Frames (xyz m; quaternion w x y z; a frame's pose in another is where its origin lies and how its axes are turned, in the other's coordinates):
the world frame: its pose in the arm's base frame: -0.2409 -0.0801 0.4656 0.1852 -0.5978 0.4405 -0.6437
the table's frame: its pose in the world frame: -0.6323 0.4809 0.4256 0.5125 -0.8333 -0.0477 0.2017
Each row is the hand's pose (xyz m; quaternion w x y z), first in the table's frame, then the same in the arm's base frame.
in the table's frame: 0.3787 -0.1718 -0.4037 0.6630 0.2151 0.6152 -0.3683
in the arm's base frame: 0.2703 -0.3940 0.0727 0.5804 0.7064 -0.2980 0.2744
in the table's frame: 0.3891 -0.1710 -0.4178 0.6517 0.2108 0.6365 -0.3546
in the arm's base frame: 0.2714 -0.4011 0.0888 0.5993 0.6910 -0.2878 0.2838
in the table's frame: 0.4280 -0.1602 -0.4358 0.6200 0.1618 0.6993 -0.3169
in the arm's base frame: 0.2525 -0.4230 0.1222 0.6698 0.6394 -0.2544 0.2790
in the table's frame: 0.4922 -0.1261 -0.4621 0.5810 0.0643 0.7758 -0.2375
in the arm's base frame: 0.2088 -0.4485 0.1806 0.7742 0.5376 -0.2229 0.2487
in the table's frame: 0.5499 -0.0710 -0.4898 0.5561 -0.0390 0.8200 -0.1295
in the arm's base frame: 0.1558 -0.4554 0.2460 0.8593 0.4117 -0.2229 0.2060
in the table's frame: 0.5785 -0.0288 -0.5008 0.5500 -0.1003 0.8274 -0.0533
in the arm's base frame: 0.1184 -0.4491 0.2818 0.8967 0.3279 -0.2400 0.1753
